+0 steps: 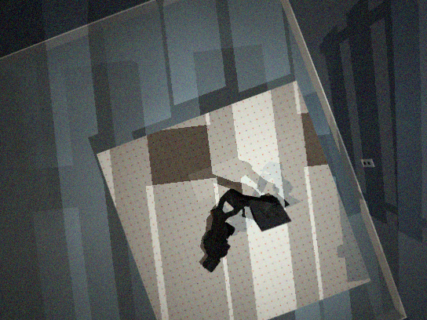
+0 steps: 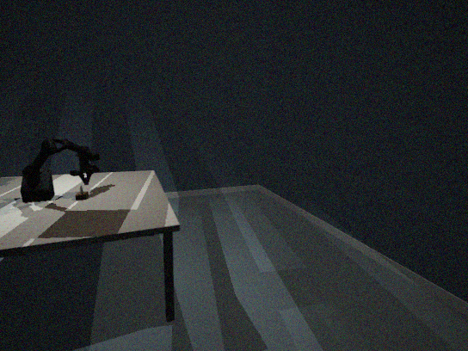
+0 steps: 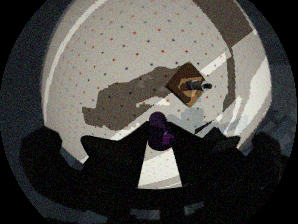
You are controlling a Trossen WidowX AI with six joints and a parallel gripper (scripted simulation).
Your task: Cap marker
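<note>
The holder block lies 1 cm behind my gripper tip, 9 cm to the right of it and 7 cm below it. Also, from my gripper tip: purple cap (1 cm above).
</note>
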